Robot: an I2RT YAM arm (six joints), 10 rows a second.
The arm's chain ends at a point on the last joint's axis. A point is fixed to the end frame.
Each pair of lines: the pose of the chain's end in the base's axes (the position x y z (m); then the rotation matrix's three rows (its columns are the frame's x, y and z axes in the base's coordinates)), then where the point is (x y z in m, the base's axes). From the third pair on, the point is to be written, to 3 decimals.
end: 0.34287, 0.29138, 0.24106; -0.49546, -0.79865, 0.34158; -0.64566, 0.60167, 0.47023; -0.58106, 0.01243, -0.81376
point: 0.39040 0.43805 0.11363
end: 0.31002, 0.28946, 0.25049; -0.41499, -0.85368, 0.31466; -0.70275, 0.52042, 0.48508; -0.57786, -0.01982, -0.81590
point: 0.34623 0.43750 0.12094
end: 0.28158, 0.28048, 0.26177; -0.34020, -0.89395, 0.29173; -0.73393, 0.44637, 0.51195; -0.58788, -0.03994, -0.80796
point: 0.308 0.431 0.133
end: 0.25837, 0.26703, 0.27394; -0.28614, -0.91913, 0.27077; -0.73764, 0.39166, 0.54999; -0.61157, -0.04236, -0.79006
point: 0.277 0.423 0.150
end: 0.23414, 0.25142, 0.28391; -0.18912, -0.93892, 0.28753; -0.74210, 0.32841, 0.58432; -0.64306, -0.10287, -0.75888
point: 0.251 0.411 0.164
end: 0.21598, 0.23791, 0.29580; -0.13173, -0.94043, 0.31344; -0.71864, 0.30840, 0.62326; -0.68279, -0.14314, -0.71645
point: 0.235 0.402 0.184
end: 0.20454, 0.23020, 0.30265; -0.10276, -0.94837, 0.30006; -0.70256, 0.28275, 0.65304; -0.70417, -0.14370, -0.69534
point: 0.220 0.398 0.195
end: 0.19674, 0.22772, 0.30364; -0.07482, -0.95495, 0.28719; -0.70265, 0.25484, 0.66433; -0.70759, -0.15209, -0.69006
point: 0.208 0.397 0.197
